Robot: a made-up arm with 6 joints.
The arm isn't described. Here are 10 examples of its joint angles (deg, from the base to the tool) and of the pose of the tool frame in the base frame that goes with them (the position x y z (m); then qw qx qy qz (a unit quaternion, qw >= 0)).
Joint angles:
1: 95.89 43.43 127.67 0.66 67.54 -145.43
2: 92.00 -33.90 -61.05 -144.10 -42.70 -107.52
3: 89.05 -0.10 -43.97 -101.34 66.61 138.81
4: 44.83 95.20 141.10 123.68 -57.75 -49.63
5: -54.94 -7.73 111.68 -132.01 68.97 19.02
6: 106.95 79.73 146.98 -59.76 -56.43 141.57
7: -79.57 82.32 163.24 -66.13 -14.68 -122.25
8: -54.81 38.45 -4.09 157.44 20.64 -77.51
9: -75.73 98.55 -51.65 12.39 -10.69 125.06
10: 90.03 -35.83 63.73 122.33 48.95 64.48
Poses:
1: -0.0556 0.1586 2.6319 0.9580 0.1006 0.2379 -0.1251
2: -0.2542 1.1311 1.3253 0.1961 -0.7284 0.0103 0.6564
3: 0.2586 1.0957 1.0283 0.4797 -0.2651 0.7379 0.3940
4: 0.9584 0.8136 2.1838 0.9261 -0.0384 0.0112 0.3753
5: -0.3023 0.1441 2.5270 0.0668 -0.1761 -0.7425 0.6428
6: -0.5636 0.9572 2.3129 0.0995 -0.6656 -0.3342 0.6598
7: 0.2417 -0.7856 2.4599 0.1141 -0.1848 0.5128 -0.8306
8: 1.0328 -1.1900 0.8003 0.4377 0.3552 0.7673 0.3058
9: 0.0015 0.1947 0.2573 0.1843 -0.3010 -0.5206 -0.7774
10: -0.3164 -0.3471 2.6156 0.7885 -0.4932 -0.2979 -0.2152
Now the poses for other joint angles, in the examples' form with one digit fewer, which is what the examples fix.
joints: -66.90 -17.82 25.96 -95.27 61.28 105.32
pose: 0.056 -0.776 2.490 0.923 0.128 -0.274 -0.238
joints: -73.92 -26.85 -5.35 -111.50 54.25 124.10
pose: 0.079 -1.032 2.096 0.881 0.376 -0.086 -0.275
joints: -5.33 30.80 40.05 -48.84 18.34 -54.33
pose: 1.662 -0.254 2.044 0.232 0.487 -0.505 0.674
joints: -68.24 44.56 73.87 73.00 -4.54 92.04
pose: 0.670 -1.449 2.334 0.240 -0.104 0.804 -0.535
